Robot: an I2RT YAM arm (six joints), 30 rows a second.
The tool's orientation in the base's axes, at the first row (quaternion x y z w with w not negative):
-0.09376 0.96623 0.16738 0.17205
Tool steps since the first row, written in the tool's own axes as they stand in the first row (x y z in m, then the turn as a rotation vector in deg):
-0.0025 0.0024 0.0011 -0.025 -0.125 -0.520
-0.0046 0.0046 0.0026 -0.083 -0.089 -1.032
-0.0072 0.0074 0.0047 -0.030 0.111 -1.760
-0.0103 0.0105 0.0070 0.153 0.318 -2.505
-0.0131 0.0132 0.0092 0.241 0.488 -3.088
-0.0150 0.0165 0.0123 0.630 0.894 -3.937
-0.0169 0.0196 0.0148 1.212 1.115 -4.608
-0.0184 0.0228 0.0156 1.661 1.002 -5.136
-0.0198 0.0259 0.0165 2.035 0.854 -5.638
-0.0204 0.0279 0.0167 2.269 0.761 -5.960
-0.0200 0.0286 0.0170 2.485 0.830 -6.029
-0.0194 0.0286 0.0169 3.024 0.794 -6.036
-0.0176 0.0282 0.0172 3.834 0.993 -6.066
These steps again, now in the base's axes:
0.0021 0.0029 0.0006 -0.104 -0.298 0.433
0.0039 0.0058 0.0007 -0.213 -0.439 0.917
0.0063 0.0094 0.0006 -0.529 -0.520 1.600
0.0091 0.0135 0.0006 -0.971 -0.615 2.253
0.0117 0.0171 0.0005 -1.269 -0.676 2.787
0.0136 0.0215 -0.0006 -1.980 -0.650 3.514
0.0154 0.0255 -0.0012 -2.773 -0.756 3.961
0.0162 0.0289 -0.0005 -3.319 -1.104 4.232
0.0171 0.0323 0.0001 -3.780 -1.466 4.497
0.0172 0.0343 0.0008 -4.071 -1.696 4.669
0.0168 0.0350 0.0006 -4.308 -1.683 4.672
0.0162 0.0349 0.0004 -4.799 -1.785 4.471
0.0147 0.0344 -0.0006 -5.603 -1.712 4.261

